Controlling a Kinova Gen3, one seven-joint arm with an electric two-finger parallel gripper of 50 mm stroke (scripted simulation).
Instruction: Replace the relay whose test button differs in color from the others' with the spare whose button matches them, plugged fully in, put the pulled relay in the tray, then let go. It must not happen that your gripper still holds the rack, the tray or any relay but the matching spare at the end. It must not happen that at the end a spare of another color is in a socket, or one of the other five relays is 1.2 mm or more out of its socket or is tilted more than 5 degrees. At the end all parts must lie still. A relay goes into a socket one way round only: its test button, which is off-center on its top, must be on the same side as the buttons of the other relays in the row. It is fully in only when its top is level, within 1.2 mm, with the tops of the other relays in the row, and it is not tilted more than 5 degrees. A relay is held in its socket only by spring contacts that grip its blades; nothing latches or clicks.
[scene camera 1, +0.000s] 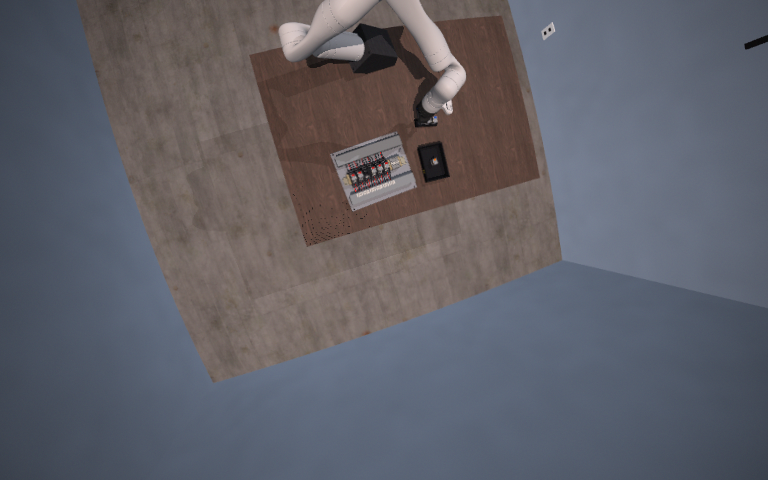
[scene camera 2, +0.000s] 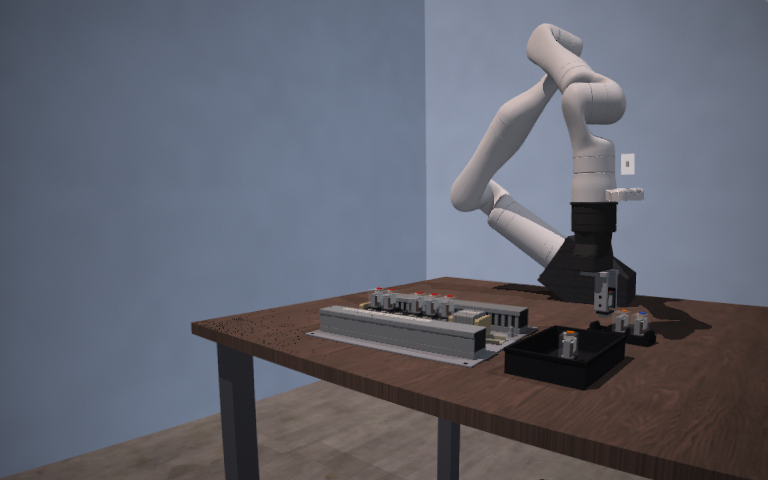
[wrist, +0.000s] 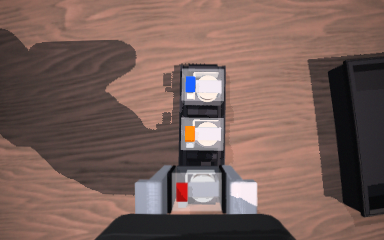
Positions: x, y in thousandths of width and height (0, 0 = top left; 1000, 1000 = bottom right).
Labels:
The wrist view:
gripper: 514, 760
black spare holder: 486, 656

